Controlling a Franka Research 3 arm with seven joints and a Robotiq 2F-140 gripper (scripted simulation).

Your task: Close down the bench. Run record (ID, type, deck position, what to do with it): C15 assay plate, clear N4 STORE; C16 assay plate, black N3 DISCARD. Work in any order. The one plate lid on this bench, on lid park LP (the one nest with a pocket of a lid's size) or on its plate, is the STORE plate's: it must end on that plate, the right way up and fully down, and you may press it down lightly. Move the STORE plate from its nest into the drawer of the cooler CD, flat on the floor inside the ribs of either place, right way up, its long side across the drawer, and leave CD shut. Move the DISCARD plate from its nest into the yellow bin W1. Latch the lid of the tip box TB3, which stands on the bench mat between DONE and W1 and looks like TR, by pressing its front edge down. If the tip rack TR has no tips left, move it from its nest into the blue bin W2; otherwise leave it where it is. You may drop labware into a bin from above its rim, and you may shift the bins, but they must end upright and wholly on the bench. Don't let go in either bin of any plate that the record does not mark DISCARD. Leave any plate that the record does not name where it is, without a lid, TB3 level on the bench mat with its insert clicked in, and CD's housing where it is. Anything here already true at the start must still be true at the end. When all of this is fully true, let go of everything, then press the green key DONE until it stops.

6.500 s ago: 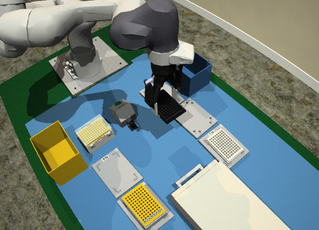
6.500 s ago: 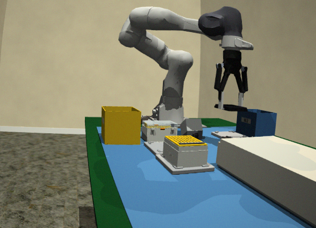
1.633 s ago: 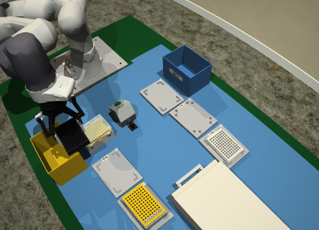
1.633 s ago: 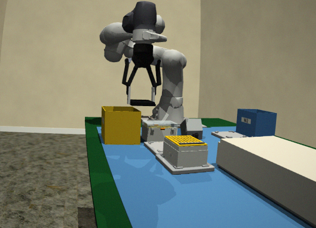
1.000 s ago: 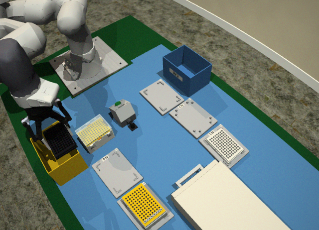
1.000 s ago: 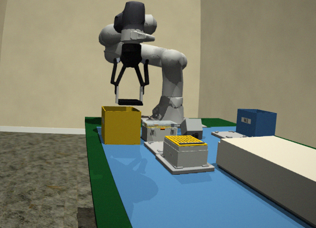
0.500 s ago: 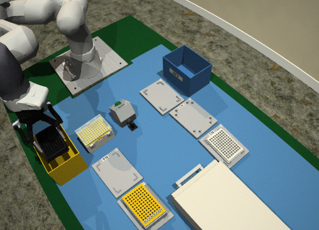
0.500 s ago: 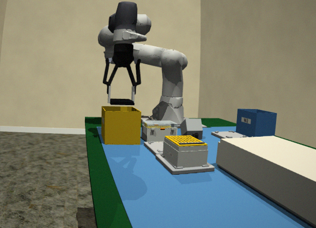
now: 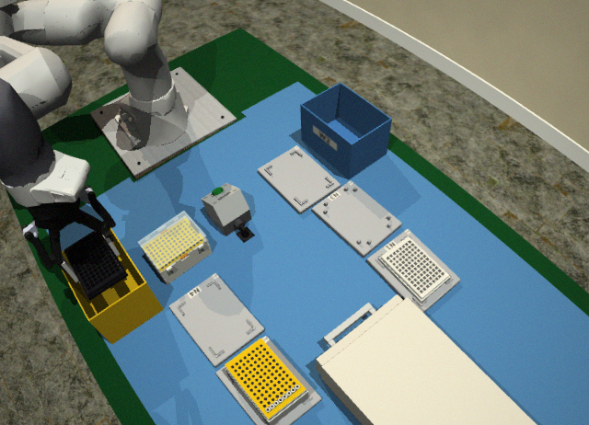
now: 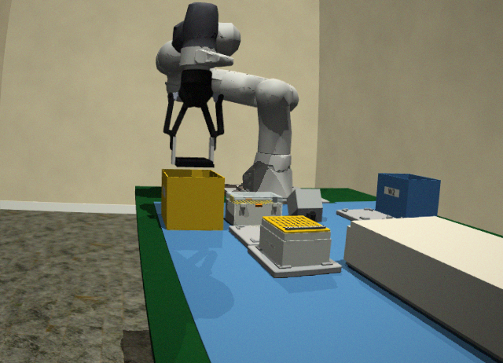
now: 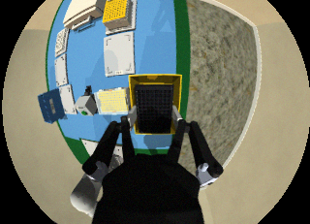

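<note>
Right now my hand is 2 cm above the black plate. Round my hand: nest N4: 20 cm ahead, 16 cm below, 10 cm to the left; then yellow bin W1: 13 cm below; then tip box TB3: 15 cm to the left, 12 cm below, 3 cm ahead.
</note>
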